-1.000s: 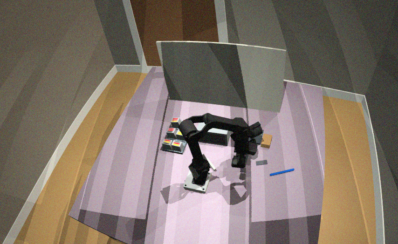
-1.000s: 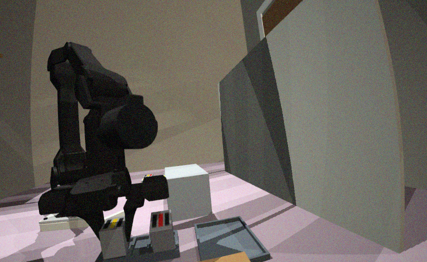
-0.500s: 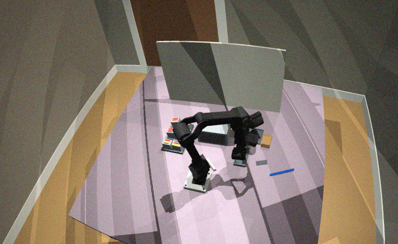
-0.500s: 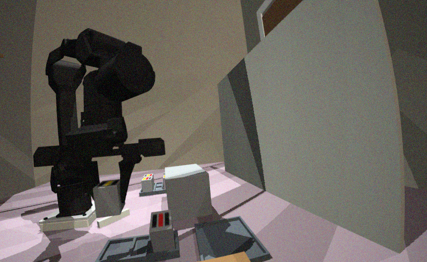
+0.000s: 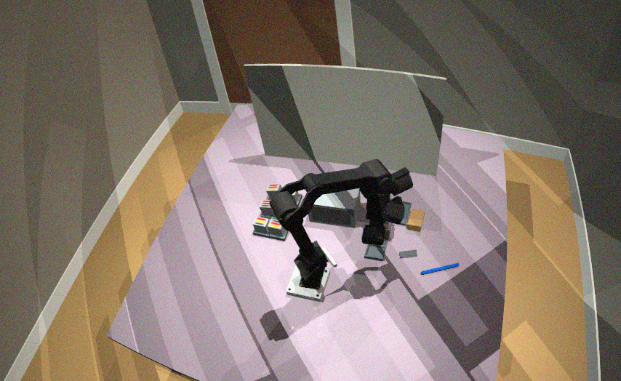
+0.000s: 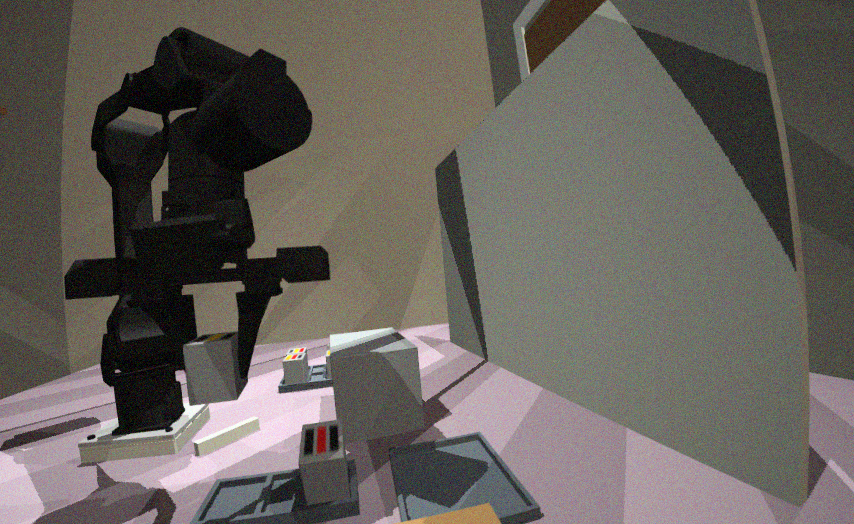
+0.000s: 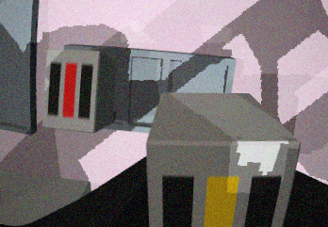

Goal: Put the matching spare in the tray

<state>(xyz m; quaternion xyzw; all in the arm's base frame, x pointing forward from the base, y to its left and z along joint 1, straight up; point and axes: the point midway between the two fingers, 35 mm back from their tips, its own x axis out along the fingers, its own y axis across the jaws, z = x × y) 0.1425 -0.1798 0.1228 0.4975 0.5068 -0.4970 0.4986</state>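
Now: gripper tip 180 mm short of the blue-grey tray, 30 mm to the left of it and 110 mm above it. The rest, counted from my gripper tip: slotted holder (40 mm ahead, 110 mm below); then blue stick (40 mm behind, 230 mm to the right, 110 mm below); then tan block (140 mm ahead, 120 mm to the right, 100 mm below).
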